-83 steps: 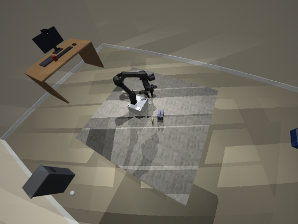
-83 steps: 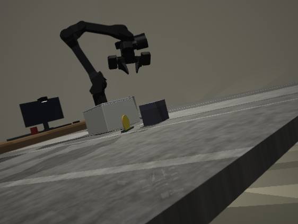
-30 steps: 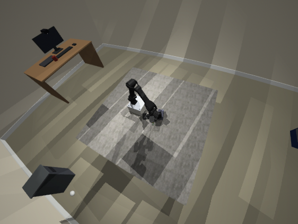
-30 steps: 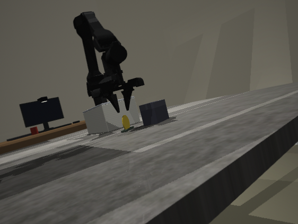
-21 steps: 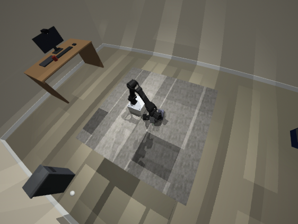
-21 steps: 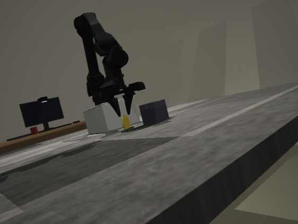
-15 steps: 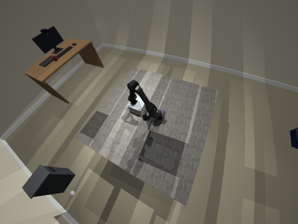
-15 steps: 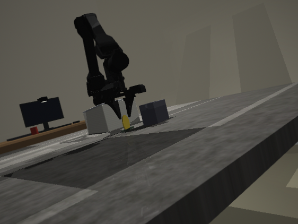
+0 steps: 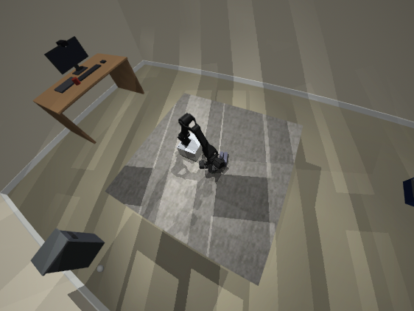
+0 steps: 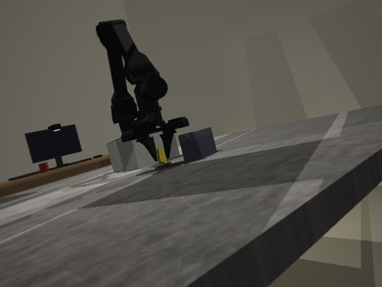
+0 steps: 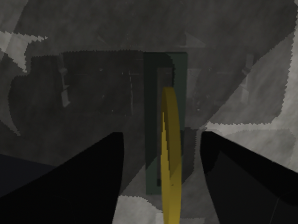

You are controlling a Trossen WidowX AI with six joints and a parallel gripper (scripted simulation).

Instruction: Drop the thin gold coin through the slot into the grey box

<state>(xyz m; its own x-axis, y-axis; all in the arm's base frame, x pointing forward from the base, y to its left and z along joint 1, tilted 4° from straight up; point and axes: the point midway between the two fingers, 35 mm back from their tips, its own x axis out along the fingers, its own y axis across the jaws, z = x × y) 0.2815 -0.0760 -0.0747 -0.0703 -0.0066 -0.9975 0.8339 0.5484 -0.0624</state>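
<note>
The gold coin is 10 mm above my gripper tip.
</note>
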